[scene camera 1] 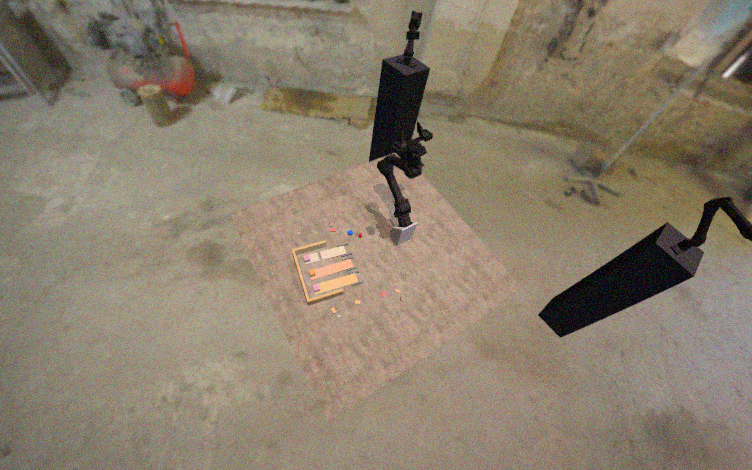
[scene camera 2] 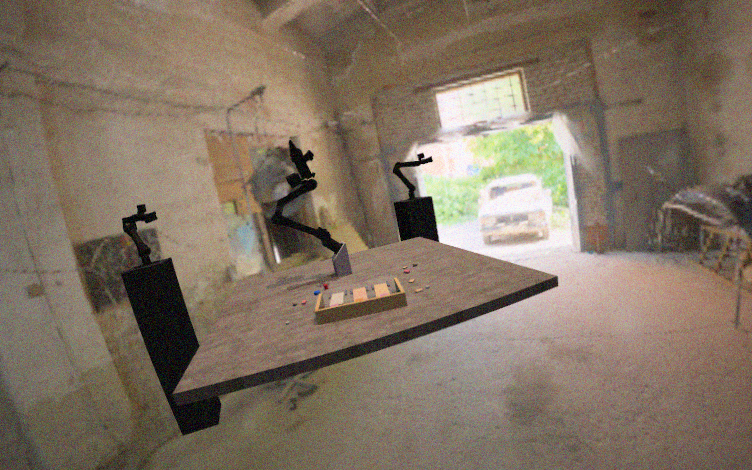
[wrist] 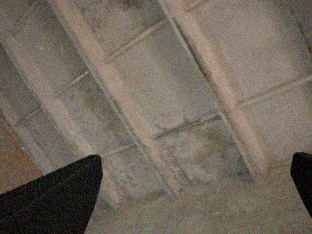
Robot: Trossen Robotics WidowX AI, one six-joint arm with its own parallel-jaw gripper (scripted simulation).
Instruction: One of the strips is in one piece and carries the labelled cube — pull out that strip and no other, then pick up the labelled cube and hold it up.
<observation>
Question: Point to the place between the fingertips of my gripper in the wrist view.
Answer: At 196, 164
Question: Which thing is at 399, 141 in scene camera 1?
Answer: My gripper.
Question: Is my gripper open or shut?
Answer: Open.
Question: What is my gripper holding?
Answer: Nothing.
</observation>
